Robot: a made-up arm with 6 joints. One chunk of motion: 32 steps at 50 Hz.
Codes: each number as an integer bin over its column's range. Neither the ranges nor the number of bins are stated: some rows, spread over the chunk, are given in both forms.
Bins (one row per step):
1: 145 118 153 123 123 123
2: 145 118 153 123 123 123
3: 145 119 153 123 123 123
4: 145 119 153 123 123 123
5: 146 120 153 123 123 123
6: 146 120 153 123 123 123
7: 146 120 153 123 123 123
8: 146 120 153 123 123 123
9: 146 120 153 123 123 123
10: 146 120 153 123 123 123
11: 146 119 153 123 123 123
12: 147 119 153 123 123 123
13: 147 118 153 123 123 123
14: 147 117 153 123 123 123
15: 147 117 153 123 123 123
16: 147 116 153 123 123 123
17: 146 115 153 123 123 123
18: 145 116 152 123 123 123
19: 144 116 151 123 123 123
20: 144 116 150 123 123 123
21: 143 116 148 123 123 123
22: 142 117 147 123 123 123
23: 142 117 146 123 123 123
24: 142 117 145 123 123 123
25: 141 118 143 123 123 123
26: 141 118 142 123 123 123
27: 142 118 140 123 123 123
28: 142 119 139 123 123 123
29: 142 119 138 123 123 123
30: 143 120 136 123 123 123
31: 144 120 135 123 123 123
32: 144 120 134 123 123 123
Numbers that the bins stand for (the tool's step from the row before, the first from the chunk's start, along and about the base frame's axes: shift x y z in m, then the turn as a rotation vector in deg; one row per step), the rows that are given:
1: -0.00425 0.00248 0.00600 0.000 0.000 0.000
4: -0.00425 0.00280 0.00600 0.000 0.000 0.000
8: -0.00390 0.00312 0.00600 0.000 0.000 0.000
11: -0.00390 0.00280 0.00600 0.000 0.000 0.000
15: -0.00354 0.00216 0.00600 0.000 0.000 0.000
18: -0.00425 0.00185 0.00549 0.000 0.000 0.000
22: -0.00533 0.00216 0.00294 0.000 0.000 0.000
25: -0.00568 0.00248 0.00090 0.000 0.000 0.000
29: -0.00533 0.00280 -0.00165 0.000 0.000 0.000
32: -0.00461 0.00312 -0.00369 0.000 0.000 0.000
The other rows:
2: -0.00425 0.00248 0.00600 0.000 0.000 0.000
3: -0.00425 0.00280 0.00600 0.000 0.000 0.000
5: -0.00390 0.00312 0.00600 0.000 0.000 0.000
6: -0.00390 0.00312 0.00600 0.000 0.000 0.000
7: -0.00390 0.00312 0.00600 0.000 0.000 0.000
9: -0.00390 0.00312 0.00600 0.000 0.000 0.000
10: -0.00390 0.00312 0.00600 0.000 0.000 0.000
12: -0.00354 0.00280 0.00600 0.000 0.000 0.000
13: -0.00354 0.00248 0.00600 0.000 0.000 0.000
14: -0.00354 0.00216 0.00600 0.000 0.000 0.000
16: -0.00354 0.00185 0.00600 0.000 0.000 0.000
17: -0.00390 0.00153 0.00600 0.000 0.000 0.000
19: -0.00461 0.00185 0.00498 0.000 0.000 0.000
20: -0.00461 0.00185 0.00447 0.000 0.000 0.000
21: -0.00497 0.00185 0.00345 0.000 0.000 0.000
23: -0.00533 0.00216 0.00243 0.000 0.000 0.000
24: -0.00533 0.00216 0.00192 0.000 0.000 0.000
26: -0.00568 0.00248 0.00039 0.000 0.000 0.000
27: -0.00533 0.00248 -0.00063 0.000 0.000 0.000
28: -0.00533 0.00280 -0.00114 0.000 0.000 0.000
30: -0.00497 0.00312 -0.00267 0.000 0.000 0.000
31: -0.00461 0.00312 -0.00318 0.000 0.000 0.000

